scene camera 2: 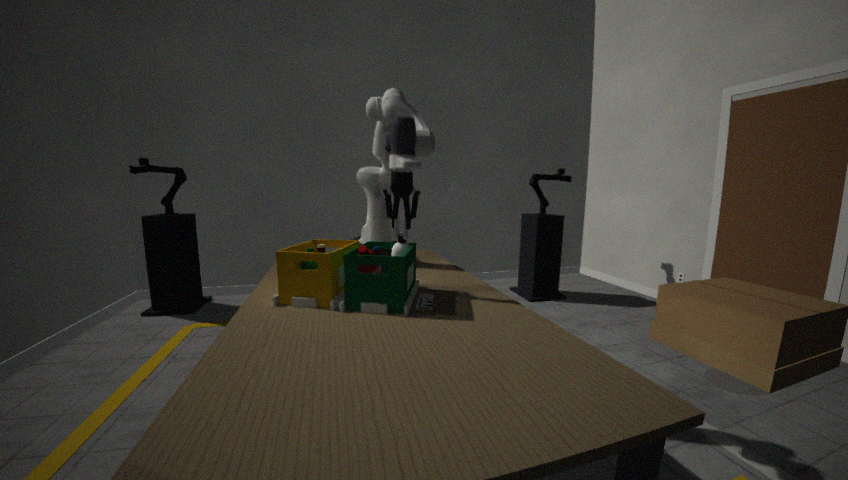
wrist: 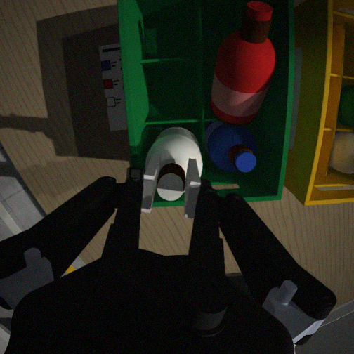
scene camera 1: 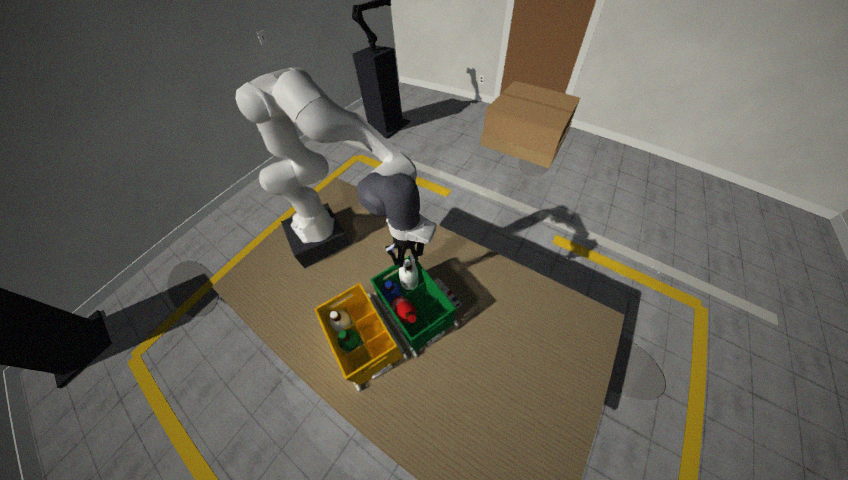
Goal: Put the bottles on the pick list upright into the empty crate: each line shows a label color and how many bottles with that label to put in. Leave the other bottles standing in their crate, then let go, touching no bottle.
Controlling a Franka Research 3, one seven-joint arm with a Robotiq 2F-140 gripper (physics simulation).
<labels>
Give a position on a blue bottle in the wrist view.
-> At 232, 148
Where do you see a pick list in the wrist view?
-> At 110, 62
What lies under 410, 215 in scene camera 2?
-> My gripper.
</labels>
